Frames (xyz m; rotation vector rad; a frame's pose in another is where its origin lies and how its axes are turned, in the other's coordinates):
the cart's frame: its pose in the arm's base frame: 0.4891 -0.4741 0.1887 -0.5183 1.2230 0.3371
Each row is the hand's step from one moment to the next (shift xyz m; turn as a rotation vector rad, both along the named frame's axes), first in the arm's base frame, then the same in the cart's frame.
Working: the arm's base frame: its pose in the cart's frame: 0.0118 0.6837 -0.1789 0.5183 -1.2230 -0.3371

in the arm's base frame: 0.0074 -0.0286 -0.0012 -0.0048 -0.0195 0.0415
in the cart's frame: 0.0043 -0.0275 -0.0100 -0.0403 -0.0220 -0.0042
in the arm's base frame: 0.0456 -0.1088 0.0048 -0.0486 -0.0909 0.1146
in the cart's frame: 0.0129 -0.1153 -0.0218 -0.1213 -0.0736 -0.0602
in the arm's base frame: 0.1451 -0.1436 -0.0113 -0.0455 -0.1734 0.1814
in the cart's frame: 0.0604 -0.1922 0.0348 -0.1814 -0.1572 -0.0863
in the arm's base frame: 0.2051 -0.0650 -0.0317 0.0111 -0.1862 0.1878
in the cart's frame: 0.0963 -0.1531 0.1207 -0.1693 -0.1981 -0.0464
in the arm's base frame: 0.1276 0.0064 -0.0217 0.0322 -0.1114 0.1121
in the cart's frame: 0.0604 -0.0557 0.1002 -0.0930 -0.1315 -0.0074
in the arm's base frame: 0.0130 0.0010 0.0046 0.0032 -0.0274 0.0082
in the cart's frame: -0.0003 -0.0067 0.0121 -0.0060 -0.0262 -0.0104
